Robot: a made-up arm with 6 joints.
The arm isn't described. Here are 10 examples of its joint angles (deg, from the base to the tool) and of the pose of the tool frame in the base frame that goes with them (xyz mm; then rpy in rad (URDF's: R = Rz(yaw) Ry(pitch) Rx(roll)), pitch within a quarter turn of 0, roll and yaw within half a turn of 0).
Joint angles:
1: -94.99 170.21 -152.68 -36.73 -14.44 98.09
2: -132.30 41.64 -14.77 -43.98 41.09 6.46
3: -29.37 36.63 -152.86 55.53 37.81 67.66
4: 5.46 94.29 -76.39 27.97 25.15 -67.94
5: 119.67 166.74 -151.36 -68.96 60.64 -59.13
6: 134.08 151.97 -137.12 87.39 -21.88 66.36
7: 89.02 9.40 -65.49 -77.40 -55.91 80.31
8: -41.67 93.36 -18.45 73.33 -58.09 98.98
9: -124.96 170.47 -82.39 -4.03 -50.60 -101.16
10: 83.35 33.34 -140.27 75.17 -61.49 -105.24
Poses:
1: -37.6 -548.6 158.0 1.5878 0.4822 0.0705
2: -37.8 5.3 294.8 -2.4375 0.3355 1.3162
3: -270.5 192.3 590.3 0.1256 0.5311 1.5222
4: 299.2 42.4 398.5 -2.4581 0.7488 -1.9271
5: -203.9 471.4 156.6 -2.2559 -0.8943 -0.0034
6: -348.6 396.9 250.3 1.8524 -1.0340 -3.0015
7: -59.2 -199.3 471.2 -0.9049 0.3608 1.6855
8: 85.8 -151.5 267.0 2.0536 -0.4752 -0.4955
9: -222.3 -324.5 -37.4 -2.1476 -0.1724 2.7070
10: 19.5 -339.3 559.3 1.2009 -0.1223 1.0746
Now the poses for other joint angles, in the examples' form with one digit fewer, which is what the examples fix.
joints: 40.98 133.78 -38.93 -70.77 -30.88 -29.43
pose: 175 196 113 -2.853 0.463 -0.608
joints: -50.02 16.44 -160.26 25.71 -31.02 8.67
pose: -336 377 380 -1.479 -1.037 0.845
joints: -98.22 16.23 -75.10 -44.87 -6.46 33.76
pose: 31 176 532 -0.152 0.354 -1.917
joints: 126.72 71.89 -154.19 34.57 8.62 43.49
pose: 25 -43 719 0.150 0.118 -2.698
